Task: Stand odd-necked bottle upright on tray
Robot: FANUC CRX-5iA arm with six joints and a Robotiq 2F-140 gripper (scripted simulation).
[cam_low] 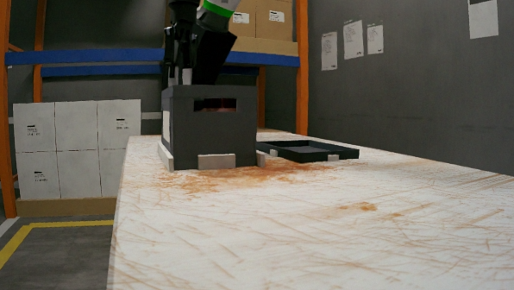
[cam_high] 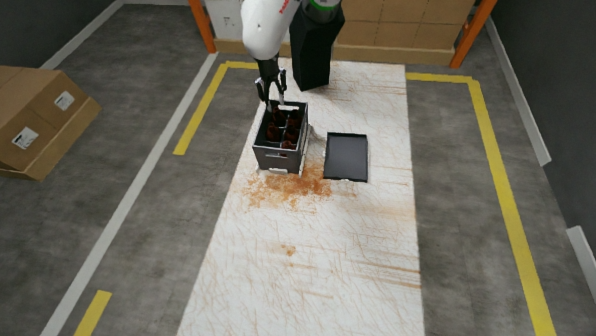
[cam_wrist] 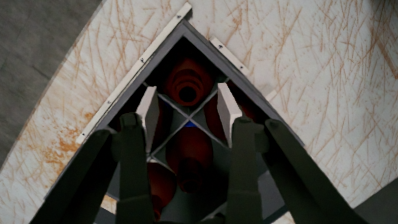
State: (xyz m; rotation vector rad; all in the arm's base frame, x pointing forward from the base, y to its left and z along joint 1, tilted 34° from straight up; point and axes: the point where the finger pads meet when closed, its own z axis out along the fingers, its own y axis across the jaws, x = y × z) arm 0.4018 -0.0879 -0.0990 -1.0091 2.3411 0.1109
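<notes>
My gripper is now 80 mm short of the grey crate, 50 mm to the right of it and 120 mm above it. Also, from my hand: dark tray 70 mm ahead, 340 mm to the left, 190 mm below.
</notes>
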